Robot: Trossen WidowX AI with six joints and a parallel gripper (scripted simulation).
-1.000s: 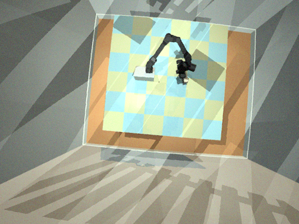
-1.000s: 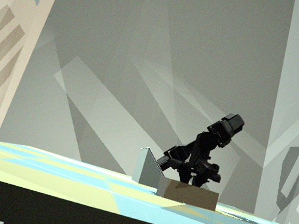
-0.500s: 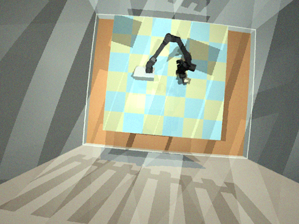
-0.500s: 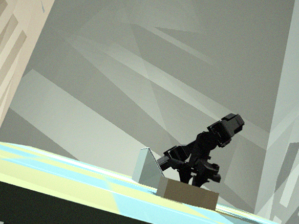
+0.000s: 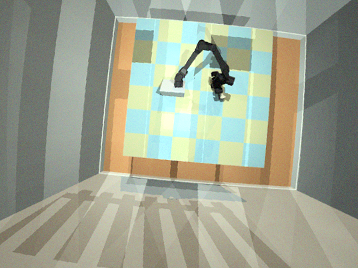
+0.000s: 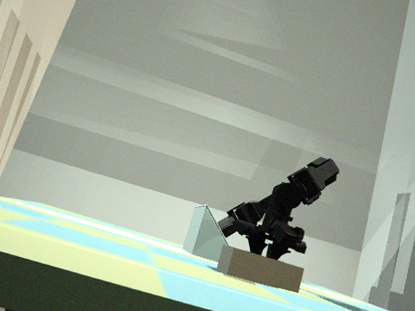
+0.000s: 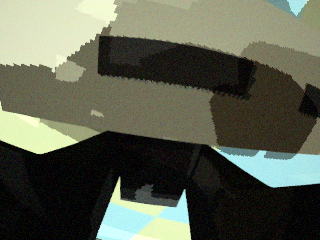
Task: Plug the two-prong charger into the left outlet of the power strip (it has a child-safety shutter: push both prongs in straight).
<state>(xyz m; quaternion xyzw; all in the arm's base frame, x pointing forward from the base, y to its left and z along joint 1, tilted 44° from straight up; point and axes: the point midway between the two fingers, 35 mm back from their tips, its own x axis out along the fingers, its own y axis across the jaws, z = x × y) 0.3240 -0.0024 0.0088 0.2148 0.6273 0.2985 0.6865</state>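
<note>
The dark charger is 2 cm ahead of my gripper tip and 1 cm above it.
</note>
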